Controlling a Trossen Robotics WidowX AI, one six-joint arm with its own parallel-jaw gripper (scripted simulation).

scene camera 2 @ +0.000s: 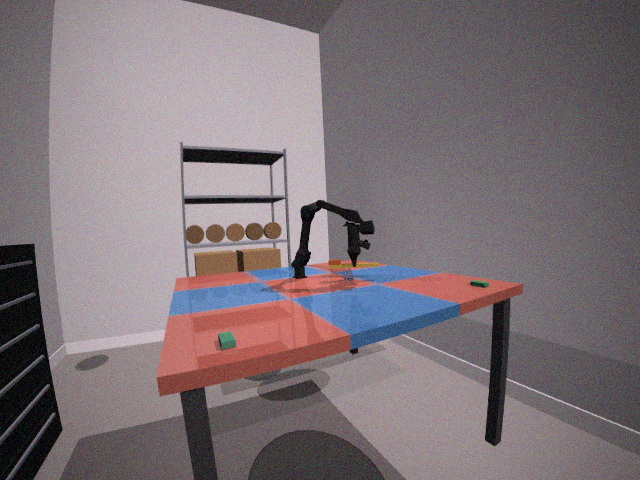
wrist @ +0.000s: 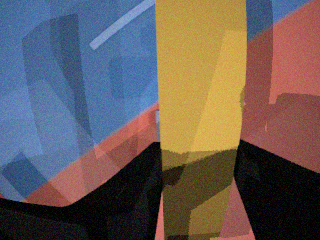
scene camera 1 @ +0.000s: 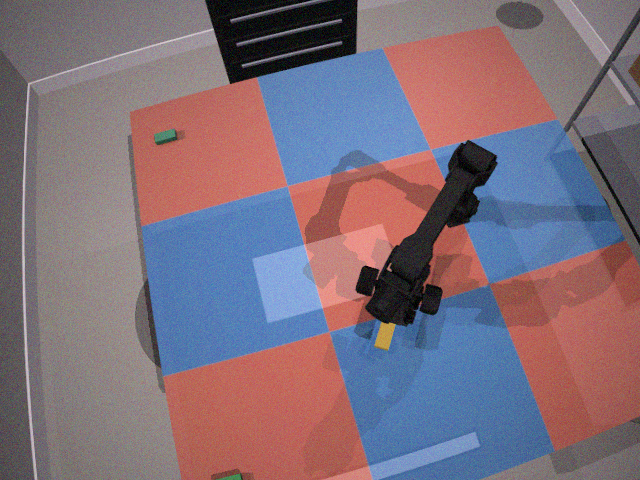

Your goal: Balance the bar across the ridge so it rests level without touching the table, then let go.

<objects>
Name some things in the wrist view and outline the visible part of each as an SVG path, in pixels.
My gripper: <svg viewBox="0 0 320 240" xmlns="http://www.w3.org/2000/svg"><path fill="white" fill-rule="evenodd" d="M161 141L153 141L131 163L125 164L121 171L115 173L103 185L99 185L99 188L93 189L91 193L81 197L81 199L77 200L77 203L75 201L75 203L65 205L65 207L51 207L51 205L24 203L24 201L20 203L20 201L0 199L0 240L155 240L157 220L159 220L161 185L163 185L163 177L161 177ZM239 139L233 177L235 177L240 199L243 200L241 203L244 204L255 240L320 240L320 173L303 168L301 165L293 163L293 161L291 163L291 161L277 156L276 153L273 155L273 153L265 151L265 149L261 149L257 145L249 144L248 141Z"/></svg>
A yellow bar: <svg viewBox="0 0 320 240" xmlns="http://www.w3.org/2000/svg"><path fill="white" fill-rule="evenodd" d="M155 0L157 61L159 61L161 177L163 177L161 195L163 195L164 240L219 240L220 229L223 228L224 215L227 212L228 197L231 195L237 145L239 145L241 119L243 119L245 71L247 71L247 64L245 64L245 61L247 61L247 15L245 15L247 9L245 9L245 5L247 4L245 4L245 0Z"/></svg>
</objects>
